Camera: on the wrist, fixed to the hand. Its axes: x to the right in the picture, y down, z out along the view.
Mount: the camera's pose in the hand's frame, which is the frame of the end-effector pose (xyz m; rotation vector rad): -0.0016 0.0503 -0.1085 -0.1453 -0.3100 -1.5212
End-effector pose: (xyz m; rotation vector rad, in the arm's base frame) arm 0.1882 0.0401 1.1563 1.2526 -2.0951 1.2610
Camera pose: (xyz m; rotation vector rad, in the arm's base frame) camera 0.1346 0.1427 1.1864 2.2572 -0.7227 0.1905
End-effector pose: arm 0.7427 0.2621 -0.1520 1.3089 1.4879 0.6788
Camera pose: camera 0.6623 0.2947 -0.0697 -0.0689 1.6242 -0.4026
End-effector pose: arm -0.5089 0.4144 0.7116 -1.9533 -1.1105 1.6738
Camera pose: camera -0.3898 0.4059 0.7049 -0.3740 -2.0293 0.9336
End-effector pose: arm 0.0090 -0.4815 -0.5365 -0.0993 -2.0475 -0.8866
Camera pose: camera 0.1044 -0.5113 -0.4708 -1.3945 1.9827 1.8356
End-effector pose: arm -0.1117 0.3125 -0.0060 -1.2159 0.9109 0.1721
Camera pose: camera -0.1965 0.2391 -0.0475 -1.6555 -0.4431 -0.7819
